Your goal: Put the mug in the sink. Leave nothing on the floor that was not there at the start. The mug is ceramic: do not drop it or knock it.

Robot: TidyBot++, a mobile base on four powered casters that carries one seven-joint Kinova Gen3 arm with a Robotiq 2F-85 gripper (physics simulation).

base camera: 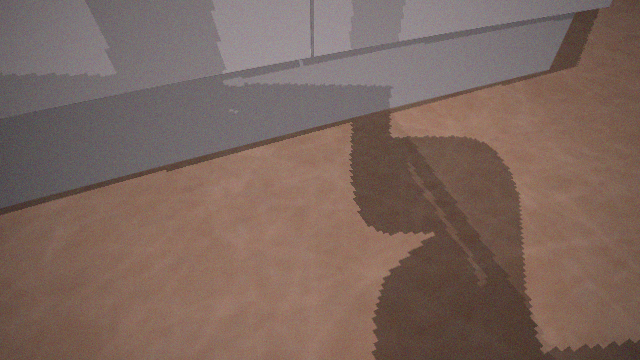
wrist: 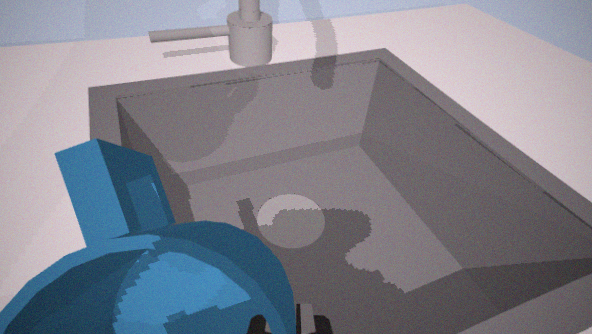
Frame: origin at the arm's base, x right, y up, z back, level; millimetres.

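Where they show: gripper, fingertip midpoint: (wrist: 289,326).
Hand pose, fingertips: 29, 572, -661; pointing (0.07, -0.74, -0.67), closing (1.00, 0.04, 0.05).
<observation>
Each offset is from my fingertips to the top centre of the thing, as dx, dy, dz. "*": to the spot under its first point. Level surfaces: height alone.
A blue mug {-50, +81, -2} (wrist: 200,270) fills the lower left of the wrist view, its round opening facing the camera and its blocky handle pointing up and left. My gripper (wrist: 290,324) is shut on the mug's wall at the bottom edge of the wrist view, where the dark fingertips show. The mug is held above the near left part of the grey sink (wrist: 450,106) and hides that part of the rim. A dark shadow lies on the sink's bottom. The exact height of the mug over the sink cannot be told. The mug and gripper do not show in the base view.
The faucet's base {* -32, -26, -350} (wrist: 250,42) with its side lever stands behind the sink. Pale countertop {dy -58} (wrist: 525,75) surrounds the sink, with a bluish wall behind. A round drain (wrist: 287,202) is in the sink's bottom. In the base view, a white cabinet (base camera: 270,30) stands over the brown floor {dy -968} (base camera: 150,250), with shadows across both.
</observation>
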